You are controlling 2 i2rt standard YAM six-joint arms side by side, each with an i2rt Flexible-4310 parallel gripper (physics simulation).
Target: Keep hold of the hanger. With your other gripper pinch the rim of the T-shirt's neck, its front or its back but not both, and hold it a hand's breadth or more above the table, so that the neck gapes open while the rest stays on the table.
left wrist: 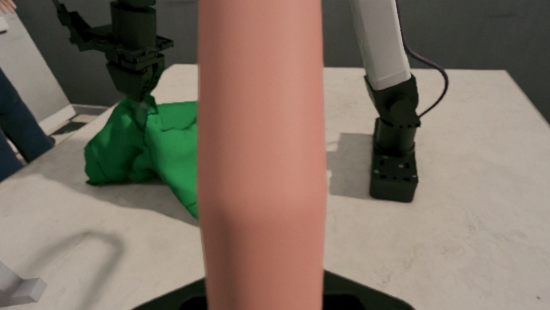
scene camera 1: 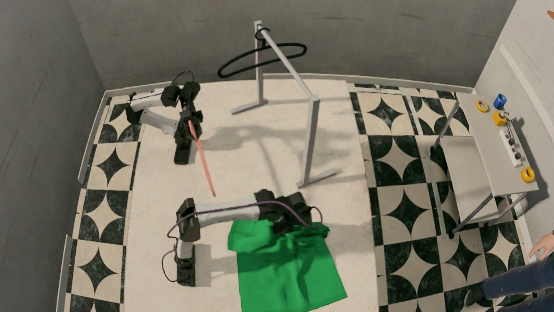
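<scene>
My left gripper is shut on the salmon-pink hanger, seen edge-on and held above the table. The green T-shirt lies on the table, its body spread out towards the near edge in the scene view. My right gripper points down at the shirt's neck end and is shut on the T-shirt; the cloth rises in folds to its fingertips. The arm hides the neck in the scene view. Which layer is pinched, and whether the neck gapes, I cannot tell.
A grey rack stands on the table, with a black hanger on its rail. A side table with small blue and yellow things stands at the right. A person's legs show at the lower right.
</scene>
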